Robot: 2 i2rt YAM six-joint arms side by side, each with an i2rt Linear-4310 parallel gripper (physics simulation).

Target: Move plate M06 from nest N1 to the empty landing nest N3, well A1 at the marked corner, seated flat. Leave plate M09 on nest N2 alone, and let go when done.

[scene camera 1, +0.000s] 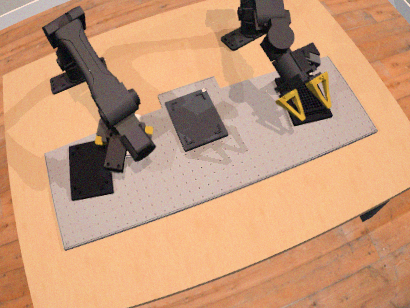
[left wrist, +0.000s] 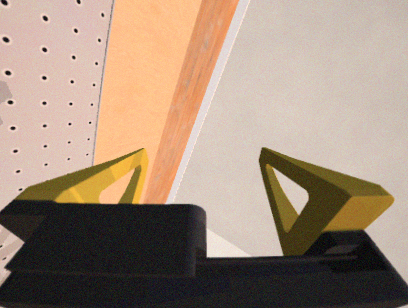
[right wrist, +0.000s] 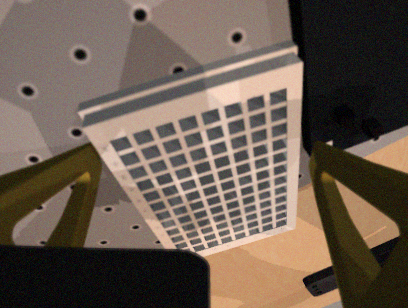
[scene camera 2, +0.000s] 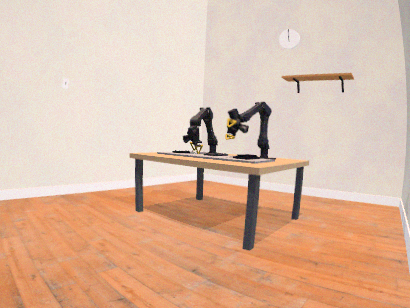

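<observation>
A white well plate [right wrist: 220,165] lies at an angle on the pegboard beside a black nest [right wrist: 355,60] [scene camera 1: 91,172] in the right wrist view; its label is not readable. My right gripper [scene camera 1: 124,135] [scene camera 2: 196,151] [right wrist: 205,153] is open, its fingers apart on either side of that plate; the arm hides most of it in scene camera 1. A dark well plate [scene camera 1: 314,102] sits at the right of the pegboard. My left gripper [scene camera 1: 315,113] [scene camera 2: 229,129] [left wrist: 203,154] is open and empty, raised above that side. A dark nest [scene camera 1: 196,120] with corner brackets is in the middle, no plate visible on it.
The grey pegboard [scene camera 1: 200,185] [left wrist: 57,90] runs across the wooden table [scene camera 1: 210,245] [scene camera 2: 200,161]. The two arms are mounted behind it. A small dark block [right wrist: 320,282] shows at the lower right of the right wrist view. A wall shelf [scene camera 2: 317,77] hangs beyond the table.
</observation>
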